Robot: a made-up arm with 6 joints.
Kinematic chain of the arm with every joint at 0, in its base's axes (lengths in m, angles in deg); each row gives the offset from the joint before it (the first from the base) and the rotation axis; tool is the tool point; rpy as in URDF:
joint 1: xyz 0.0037 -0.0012 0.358 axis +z
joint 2: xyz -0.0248 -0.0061 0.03 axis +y
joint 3: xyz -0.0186 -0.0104 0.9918 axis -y
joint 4: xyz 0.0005 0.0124 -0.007 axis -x
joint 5: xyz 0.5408 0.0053 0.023 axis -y
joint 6: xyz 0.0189 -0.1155 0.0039 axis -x
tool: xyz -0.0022 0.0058 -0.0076 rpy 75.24 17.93 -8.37
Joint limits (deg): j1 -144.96..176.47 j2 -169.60..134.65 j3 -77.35..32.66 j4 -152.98..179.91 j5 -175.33..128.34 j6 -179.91..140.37
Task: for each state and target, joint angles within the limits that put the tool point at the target. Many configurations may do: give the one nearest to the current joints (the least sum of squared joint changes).
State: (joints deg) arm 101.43 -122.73 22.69 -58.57 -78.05 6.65
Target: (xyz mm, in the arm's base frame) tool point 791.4 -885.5 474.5
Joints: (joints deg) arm 128.53 -112.79 14.14 -57.61 -78.10 6.86
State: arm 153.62 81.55 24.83 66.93 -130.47 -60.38
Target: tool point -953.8 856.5 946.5
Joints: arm 138.75 50.88 32.66 81.29 -91.36 -87.93
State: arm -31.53 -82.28 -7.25 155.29 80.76 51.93
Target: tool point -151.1 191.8 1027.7
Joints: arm -23.70 -47.52 -47.69 164.86 79.99 50.91
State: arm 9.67 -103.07 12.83 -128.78 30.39 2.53
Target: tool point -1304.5 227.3 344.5
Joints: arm -7.98 -114.92 32.02 -131.63 29.76 2.65
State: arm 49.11 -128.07 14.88 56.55 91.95 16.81
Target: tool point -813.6 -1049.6 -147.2
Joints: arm 50.82 -129.07 29.28 57.11 91.47 17.18
